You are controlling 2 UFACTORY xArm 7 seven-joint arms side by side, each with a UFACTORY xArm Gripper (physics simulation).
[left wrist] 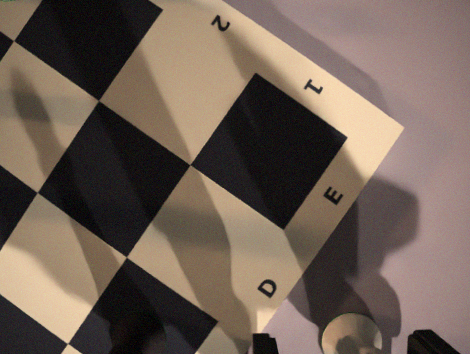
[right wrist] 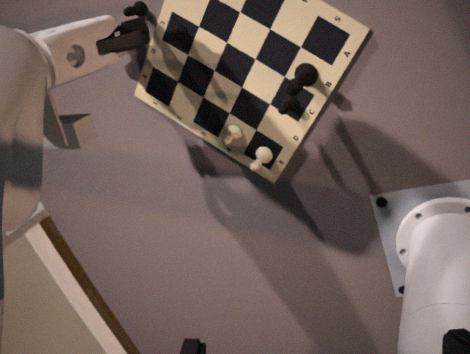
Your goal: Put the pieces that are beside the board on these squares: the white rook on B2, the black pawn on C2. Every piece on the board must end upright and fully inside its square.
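Frame: origin at the left arm's base, x back, y right, z up, level; millimetres.
Where they show: left gripper, fingertip midpoint: (right wrist: 128, 32); left arm's base, origin of the base link: (right wrist: 449, 242).
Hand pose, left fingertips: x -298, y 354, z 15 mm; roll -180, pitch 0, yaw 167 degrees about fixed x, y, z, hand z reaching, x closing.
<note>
Things, the pixels of their top centre, and the offset from my left fingertips. "spot": a spot on its surface instead.
- white rook, surface spot: (left wrist: 351, 334) spot: dy -11, dx -7, dz -6 mm
- black pawn, middle of its top: (right wrist: 125, 12) dy +21, dx +20, dz +17 mm
- dark piece, middle of its top: (right wrist: 166, 37) dy -24, dx +64, dz +23 mm
- tall black piece, middle of its top: (right wrist: 290, 91) dy -115, dx +191, dz +55 mm
- E4, middle of its top: (right wrist: 224, 141) dy -158, dx +82, dz +23 mm
- E5, middle of its top: (right wrist: 251, 170) dy -195, dx +109, dz +35 mm
The white rook (left wrist: 351, 334) stands on the table beside the board's D/E edge, cut off by the bottom of the left wrist view. My left gripper (left wrist: 345, 345) (right wrist: 128, 32) is open, with one finger on each side of the rook and a gap to each. The rook is hidden in the right wrist view. The black pawn (right wrist: 136, 8) is beside the board, just beyond the left gripper, in the right wrist view. The chessboard (left wrist: 385, 125) (right wrist: 357, 30) shows in both views; squares B2 and C2 look unoccupied where visible. My right gripper (right wrist: 325, 344) is open and empty, away from the board.
A dark piece (left wrist: 137, 332) (right wrist: 177, 35) stands on C1. A tall black piece (right wrist: 305, 75) is on C5. White pieces stand on E4 (right wrist: 233, 133) and E5 (right wrist: 263, 155). A white arm base (right wrist: 440, 225) is at right, and a wood-edged panel (right wrist: 55, 300) at lower left.
</note>
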